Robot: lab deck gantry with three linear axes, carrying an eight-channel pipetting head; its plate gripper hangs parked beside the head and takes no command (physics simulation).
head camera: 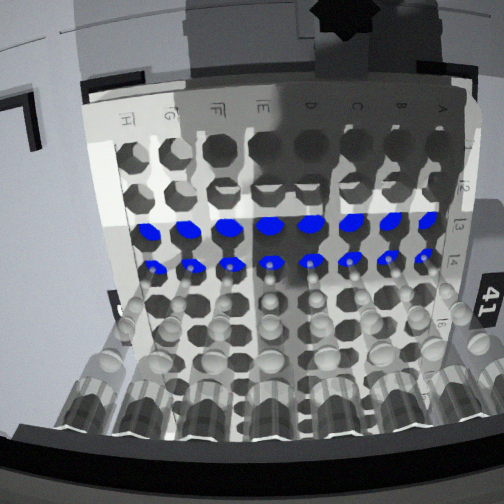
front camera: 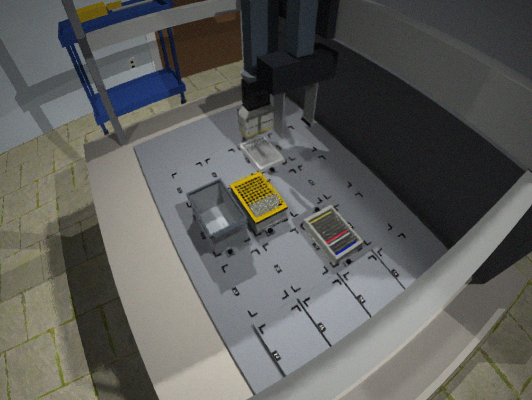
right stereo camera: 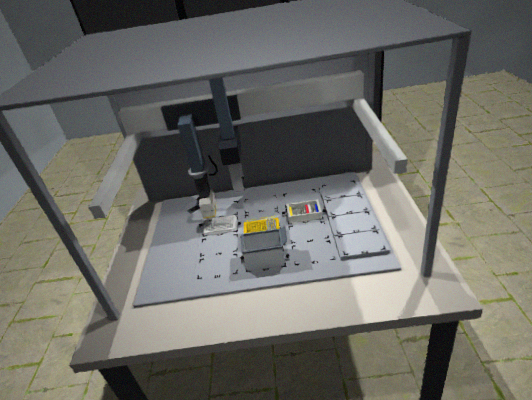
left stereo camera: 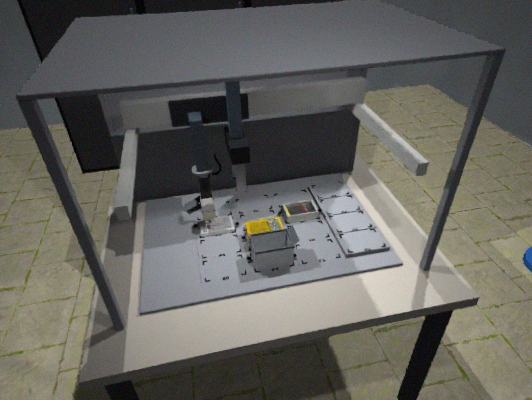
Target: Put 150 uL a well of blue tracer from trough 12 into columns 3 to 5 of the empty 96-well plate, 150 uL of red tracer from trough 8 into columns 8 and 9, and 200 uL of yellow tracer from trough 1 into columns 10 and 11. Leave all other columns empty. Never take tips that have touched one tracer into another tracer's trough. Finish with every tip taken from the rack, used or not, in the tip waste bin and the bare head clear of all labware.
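The 96-well plate (front camera: 265, 167) (head camera: 102, 175) (left stereo camera: 218, 232) lies under the pipetting head (front camera: 255, 123) (left stereo camera: 208, 206). In the head view, columns 3 and 4 show blue in all eight rows; columns 1 and 2 look empty. Eight clear tips (head camera: 270, 327) are on the head, their ends at the column 4 wells, with no colour seen inside. They partly hide the later columns. The trough block (front camera: 348, 223) (right stereo camera: 306, 218) shows a yellow, a red and a blue strip. My parked plate gripper (front camera: 295, 129) hangs beside the head, its fingers apart, nothing between them.
The yellow tip rack (front camera: 272, 213) (left stereo camera: 256, 227) stands in front of the plate, tips showing in its near part and dark holes behind. The deep grey waste bin (front camera: 230, 238) (left stereo camera: 272, 256) (right stereo camera: 263, 259) stands beside the rack. A blue cart (front camera: 145, 92) is beyond the deck.
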